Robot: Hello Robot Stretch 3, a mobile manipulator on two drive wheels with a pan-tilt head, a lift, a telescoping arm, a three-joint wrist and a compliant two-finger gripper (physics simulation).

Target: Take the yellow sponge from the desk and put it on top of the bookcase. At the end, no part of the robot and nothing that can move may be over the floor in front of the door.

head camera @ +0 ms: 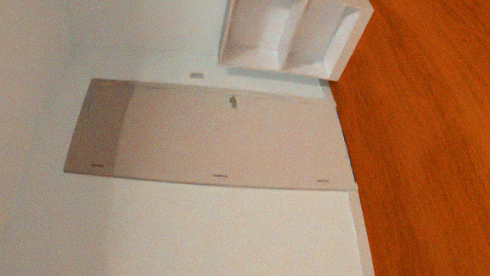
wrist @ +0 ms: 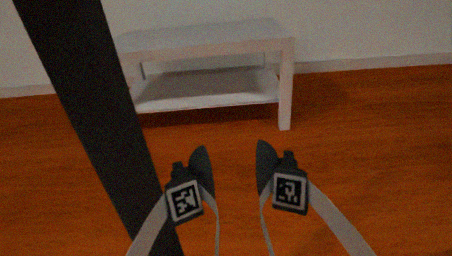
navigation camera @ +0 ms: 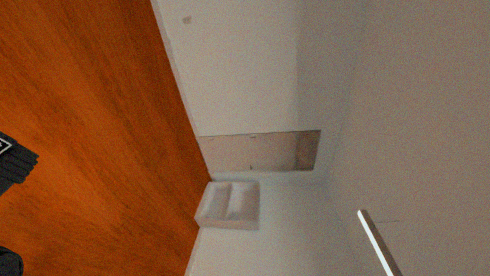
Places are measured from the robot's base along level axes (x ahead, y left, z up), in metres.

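Pixels of known places: gripper, fingertip midpoint: (wrist: pixel 232 161).
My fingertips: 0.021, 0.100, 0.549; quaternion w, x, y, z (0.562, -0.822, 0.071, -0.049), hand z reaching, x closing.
Behind a point stands the place of what it marks, as x, y, z.
My gripper (wrist: pixel 232 161) {0.021, 0.100, 0.550} is open and empty in the wrist view, above the wooden floor. The white bookcase (head camera: pixel 252 59) {-2.646, -1.268, 0.773} (navigation camera: pixel 227 223) {-2.436, -0.517, 0.567} stands against the wall. It shows sideways at the upper right of the head view and below the middle of the navigation view, with two open compartments facing out. The pale door (head camera: pixel 225 140) {-1.960, -1.603, 0.984} (navigation camera: pixel 275 150) {-1.949, -1.604, 1.390} is on the adjoining wall, close to the bookcase. The wooden floor in front of the door (head camera: pixel 400 150) shows at the right of the head view. The yellow sponge and the desk do not show in these views.
A low white table (wrist: pixel 200 40) {0.101, 1.037, 0.450} with a lower shelf stands by the wall in the wrist view. A dark upright bar (wrist: pixel 95 110) crosses that view's left side. Black robot parts (navigation camera: pixel 17 162) {-0.102, -0.138, 0.759} show at the navigation view's left edge. A ceiling lamp (navigation camera: pixel 377 240) {-1.348, -0.184, 2.091} is at its lower right.
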